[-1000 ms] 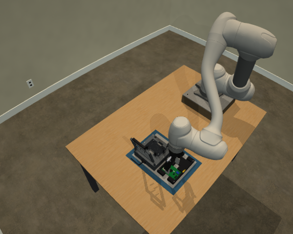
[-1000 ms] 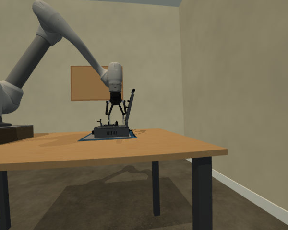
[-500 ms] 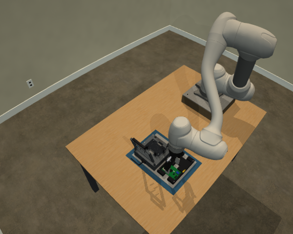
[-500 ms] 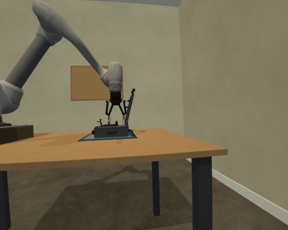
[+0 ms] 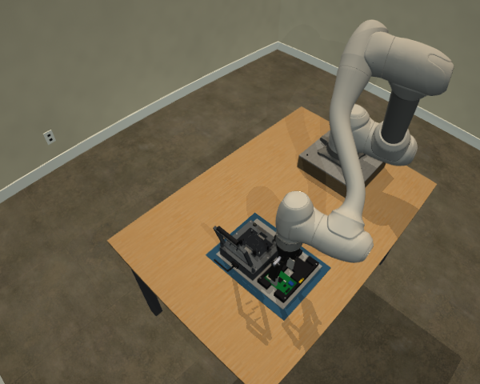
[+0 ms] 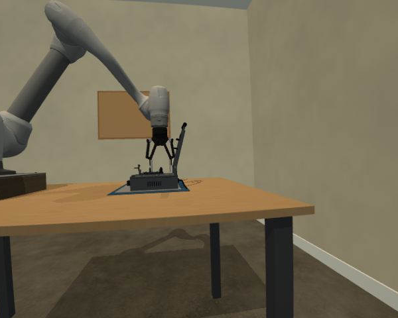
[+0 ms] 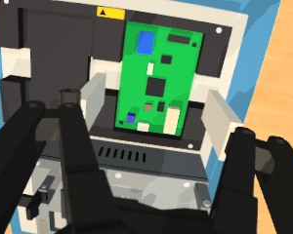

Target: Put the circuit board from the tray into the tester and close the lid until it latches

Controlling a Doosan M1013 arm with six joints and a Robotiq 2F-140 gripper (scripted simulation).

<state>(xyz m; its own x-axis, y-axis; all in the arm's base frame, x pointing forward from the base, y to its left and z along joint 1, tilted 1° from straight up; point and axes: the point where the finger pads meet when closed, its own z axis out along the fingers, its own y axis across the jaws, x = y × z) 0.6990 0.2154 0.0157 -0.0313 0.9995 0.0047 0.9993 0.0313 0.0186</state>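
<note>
My gripper is now 60 mm above the green circuit board. From my hand the other things lie so: tester (130 mm to the right, 30 mm above); then latch hook (100 mm behind, 120 mm to the right); then tester lid (90 mm ahead, 170 mm to the right, 100 mm above).
</note>
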